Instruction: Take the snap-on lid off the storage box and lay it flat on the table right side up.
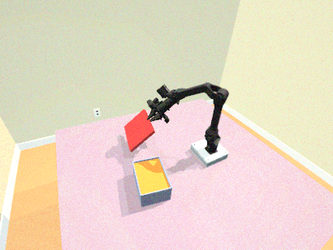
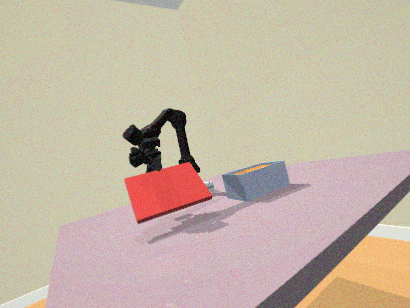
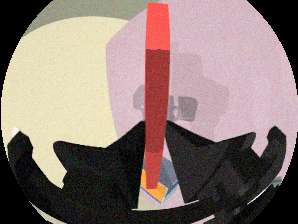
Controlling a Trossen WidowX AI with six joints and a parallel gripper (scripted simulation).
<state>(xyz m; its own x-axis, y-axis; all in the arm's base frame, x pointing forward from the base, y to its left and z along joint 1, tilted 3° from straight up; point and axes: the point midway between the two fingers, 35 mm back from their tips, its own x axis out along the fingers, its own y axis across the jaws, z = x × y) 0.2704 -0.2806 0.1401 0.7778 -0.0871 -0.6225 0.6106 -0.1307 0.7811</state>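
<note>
The red lid lies 60 mm ahead of my gripper tip, 50 mm below it and 10 mm to the right of it. Also, from my gripper tip: grey-blue storage box (330 mm to the left, 120 mm below, 120 mm ahead).
</note>
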